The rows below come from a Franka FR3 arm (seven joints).
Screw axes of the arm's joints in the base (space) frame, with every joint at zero. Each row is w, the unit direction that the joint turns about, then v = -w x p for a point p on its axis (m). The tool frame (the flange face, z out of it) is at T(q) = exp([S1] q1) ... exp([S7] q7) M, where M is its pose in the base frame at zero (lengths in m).
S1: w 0 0 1 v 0 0 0
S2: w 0 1 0 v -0.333 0 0
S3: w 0 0 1 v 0 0 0
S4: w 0 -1 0 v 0.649 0 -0.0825
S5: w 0 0 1 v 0 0 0
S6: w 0 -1 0 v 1.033 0 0
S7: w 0 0 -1 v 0 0.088 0
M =
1 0 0 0.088
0 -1 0 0
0 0 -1 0.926
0 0 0 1
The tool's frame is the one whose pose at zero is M.
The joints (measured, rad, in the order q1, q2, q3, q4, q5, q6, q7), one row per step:
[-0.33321, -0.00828, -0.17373, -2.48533, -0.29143, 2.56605, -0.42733]
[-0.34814, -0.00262, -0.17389, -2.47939, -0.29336, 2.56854, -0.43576]
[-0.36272, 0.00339, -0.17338, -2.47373, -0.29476, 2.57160, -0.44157]
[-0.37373, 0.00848, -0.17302, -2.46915, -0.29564, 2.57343, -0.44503]
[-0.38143, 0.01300, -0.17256, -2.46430, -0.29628, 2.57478, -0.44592]
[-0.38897, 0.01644, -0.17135, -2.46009, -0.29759, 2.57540, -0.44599]
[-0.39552, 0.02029, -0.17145, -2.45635, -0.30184, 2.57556, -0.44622]
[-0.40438, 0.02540, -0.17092, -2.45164, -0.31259, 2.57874, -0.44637]
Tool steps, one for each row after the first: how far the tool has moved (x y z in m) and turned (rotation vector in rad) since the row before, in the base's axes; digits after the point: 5 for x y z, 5 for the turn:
[-0.00161, -0.00729, -0.00008, -0.00290, -0.00001, -0.00486]
[-0.00153, -0.00683, -0.00031, -0.00248, -0.00058, -0.00672]
[-0.00121, -0.00521, -0.00043, -0.00159, 0.00006, -0.00623]
[-0.00037, -0.00385, -0.00010, -0.00163, -0.00082, -0.00561]
[-0.00039, -0.00335, 0.00008, -0.00179, -0.00053, -0.00511]
[-0.00068, -0.00334, -0.00036, -0.00279, 0.00170, -0.00304]
[-0.00057, -0.00414, -0.00032, -0.00711, 0.00143, 0.00090]

